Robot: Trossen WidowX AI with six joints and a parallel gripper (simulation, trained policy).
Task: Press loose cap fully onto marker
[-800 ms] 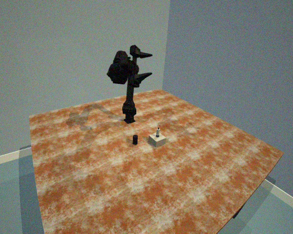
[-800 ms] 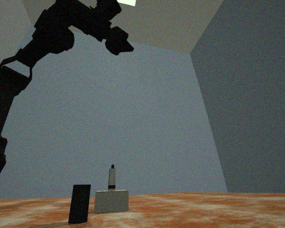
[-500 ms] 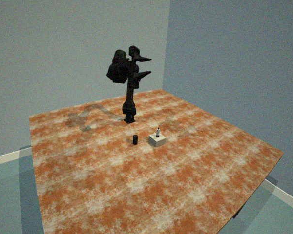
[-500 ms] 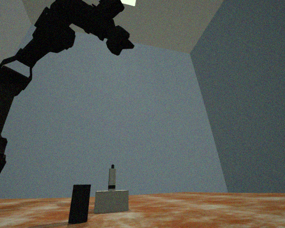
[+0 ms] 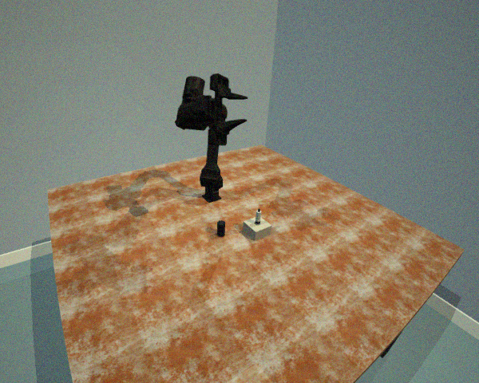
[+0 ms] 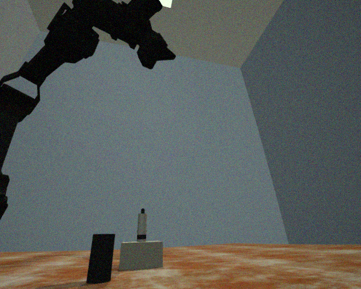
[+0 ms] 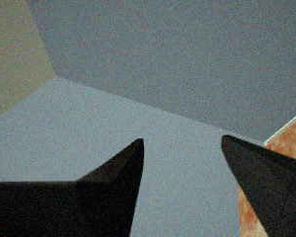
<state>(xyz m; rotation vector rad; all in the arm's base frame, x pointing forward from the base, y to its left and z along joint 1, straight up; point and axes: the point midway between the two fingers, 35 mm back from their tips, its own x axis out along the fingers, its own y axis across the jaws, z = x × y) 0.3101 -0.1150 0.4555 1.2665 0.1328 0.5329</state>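
Right now the black marker cap is 10 cm behind my gripper tip and 44 cm below it. From my gripper tip the other things lie so: pale holder block 4 cm behind, 11 cm to the left, 44 cm below.
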